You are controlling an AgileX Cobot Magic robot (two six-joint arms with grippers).
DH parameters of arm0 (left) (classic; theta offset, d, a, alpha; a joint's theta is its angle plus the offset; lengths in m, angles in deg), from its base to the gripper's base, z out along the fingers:
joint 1: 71.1 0.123 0 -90
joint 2: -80.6 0 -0.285 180
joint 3: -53.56 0 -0.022 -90
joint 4: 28.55 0.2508 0 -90
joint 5: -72.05 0 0.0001 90
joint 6: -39.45 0.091 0 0
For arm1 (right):
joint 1: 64.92 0.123 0 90
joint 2: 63.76 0 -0.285 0
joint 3: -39.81 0 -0.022 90
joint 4: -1.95 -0.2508 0 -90
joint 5: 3.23 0 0.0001 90
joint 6: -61.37 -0.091 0 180
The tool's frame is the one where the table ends.
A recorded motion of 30 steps. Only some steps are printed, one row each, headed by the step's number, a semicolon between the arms.
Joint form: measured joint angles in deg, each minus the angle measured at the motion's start. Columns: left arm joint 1, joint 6, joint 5, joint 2, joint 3, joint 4; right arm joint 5, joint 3, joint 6, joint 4, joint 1, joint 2.
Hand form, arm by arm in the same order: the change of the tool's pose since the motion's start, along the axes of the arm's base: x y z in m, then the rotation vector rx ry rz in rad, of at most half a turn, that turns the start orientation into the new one. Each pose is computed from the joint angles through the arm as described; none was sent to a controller.
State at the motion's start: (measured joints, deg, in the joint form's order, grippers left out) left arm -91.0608 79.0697 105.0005 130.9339 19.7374 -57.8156; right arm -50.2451 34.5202 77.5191 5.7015 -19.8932 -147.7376
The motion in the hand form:
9: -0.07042 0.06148 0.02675 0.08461 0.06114 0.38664; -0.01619 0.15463 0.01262 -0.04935 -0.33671 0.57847
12: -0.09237 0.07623 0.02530 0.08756 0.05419 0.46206; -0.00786 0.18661 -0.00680 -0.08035 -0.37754 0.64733
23: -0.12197 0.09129 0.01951 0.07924 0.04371 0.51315; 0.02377 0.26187 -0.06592 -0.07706 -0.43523 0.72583
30: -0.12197 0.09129 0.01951 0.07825 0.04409 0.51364; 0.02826 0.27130 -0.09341 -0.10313 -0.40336 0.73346
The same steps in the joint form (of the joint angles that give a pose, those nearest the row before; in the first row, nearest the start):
9: 0.01 -35.84 23.21 -15.10 6.90 36.48; 8.02 23.59 23.38 -0.59 17.43 -21.47
12: 0.00 -38.95 28.22 -19.77 7.10 40.75; 9.93 28.24 27.98 -1.11 18.33 -28.10
23: 0.00 -40.13 34.09 -26.10 7.09 43.02; 14.63 43.91 35.63 -4.80 18.56 -46.77
30: 0.00 -40.20 34.09 -26.10 7.09 43.02; 15.33 44.24 35.61 -4.90 18.57 -50.11

